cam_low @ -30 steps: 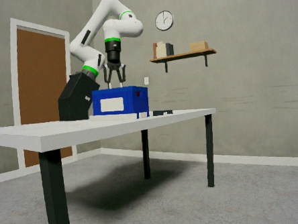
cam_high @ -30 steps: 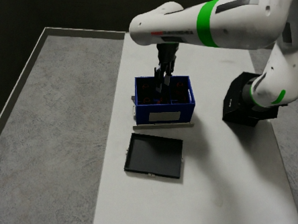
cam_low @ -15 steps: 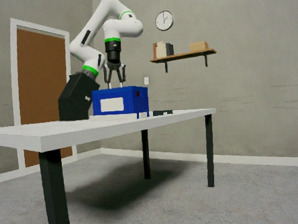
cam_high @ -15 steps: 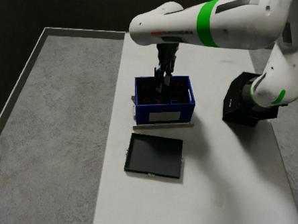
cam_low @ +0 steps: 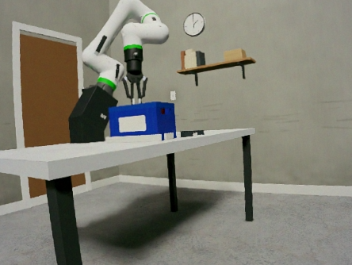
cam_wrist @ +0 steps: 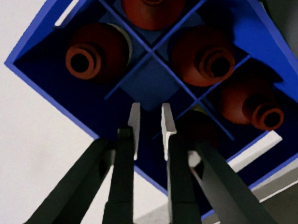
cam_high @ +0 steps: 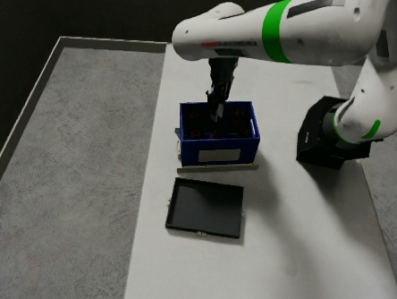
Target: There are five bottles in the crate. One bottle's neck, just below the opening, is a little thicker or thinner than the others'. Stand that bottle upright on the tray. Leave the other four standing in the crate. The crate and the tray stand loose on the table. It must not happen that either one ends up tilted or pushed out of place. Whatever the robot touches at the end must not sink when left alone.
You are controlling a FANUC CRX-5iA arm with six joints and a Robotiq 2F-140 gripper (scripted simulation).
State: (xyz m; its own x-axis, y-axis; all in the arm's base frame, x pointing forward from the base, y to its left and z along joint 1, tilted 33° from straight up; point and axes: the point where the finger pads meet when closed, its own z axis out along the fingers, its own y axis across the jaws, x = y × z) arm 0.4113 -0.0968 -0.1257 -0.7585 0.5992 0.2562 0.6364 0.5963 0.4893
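Now: hand 9 cm above the crate and 4 cm to the right of it. From my hand the other things lie so: dark tray: 31 cm to the left, 16 cm below, 3 cm ahead.
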